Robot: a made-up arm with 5 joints.
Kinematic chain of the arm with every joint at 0, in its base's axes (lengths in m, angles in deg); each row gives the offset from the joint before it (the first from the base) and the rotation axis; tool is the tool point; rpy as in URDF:
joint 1: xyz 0.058 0 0.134 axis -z
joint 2: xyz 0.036 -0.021 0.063 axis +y
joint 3: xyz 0.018 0 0.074 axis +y
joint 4: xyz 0.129 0 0.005 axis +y
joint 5: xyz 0.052 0.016 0 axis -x
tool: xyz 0 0 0 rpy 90 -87.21 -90
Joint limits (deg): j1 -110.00..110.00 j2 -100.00..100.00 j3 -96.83..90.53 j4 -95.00..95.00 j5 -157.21..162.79
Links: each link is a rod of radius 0.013 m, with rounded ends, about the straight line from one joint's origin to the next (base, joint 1, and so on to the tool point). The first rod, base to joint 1, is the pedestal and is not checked.
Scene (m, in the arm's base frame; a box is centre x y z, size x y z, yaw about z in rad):
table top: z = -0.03
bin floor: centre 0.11 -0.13 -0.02 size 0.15 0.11 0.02 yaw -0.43
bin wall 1: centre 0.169 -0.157 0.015 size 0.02 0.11 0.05 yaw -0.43
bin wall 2: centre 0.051 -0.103 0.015 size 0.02 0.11 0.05 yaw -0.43
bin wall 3: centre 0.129 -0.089 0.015 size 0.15 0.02 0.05 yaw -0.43
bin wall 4: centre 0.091 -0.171 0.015 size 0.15 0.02 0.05 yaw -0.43
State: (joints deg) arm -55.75 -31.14 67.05 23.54 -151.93
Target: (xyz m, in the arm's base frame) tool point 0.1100 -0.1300 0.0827
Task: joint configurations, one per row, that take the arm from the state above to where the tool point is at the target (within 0.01 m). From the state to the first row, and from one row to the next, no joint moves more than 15 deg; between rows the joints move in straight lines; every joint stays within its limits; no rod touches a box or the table.
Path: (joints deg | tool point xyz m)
1: -42.21 -24.68 64.55 21.90 -151.93 | 0.1712 0.0959 0.1471
2: -28.66 -18.22 62.05 20.26 -151.93 | 0.1913 0.0672 0.1404
3: -15.12 -11.76 59.55 18.63 -151.93 | 0.2038 0.0342 0.1333
4: -1.57 -5.30 57.05 16.99 -151.93 | 0.2078 -0.0009 0.1257
5: 11.97 1.17 54.55 15.35 -151.93 | 0.2029 -0.0358 0.1177
6: 25.52 7.63 52.04 13.71 -151.93 | 0.1894 -0.0683 0.1093
7: 39.06 14.09 49.54 12.07 -151.93 | 0.1683 -0.0959 0.1006
8: 52.61 20.55 47.04 10.44 -151.93 | 0.1411 -0.1170 0.0918
9: 66.15 27.01 44.54 8.80 -151.93 | 0.1100 -0.1300 0.0827

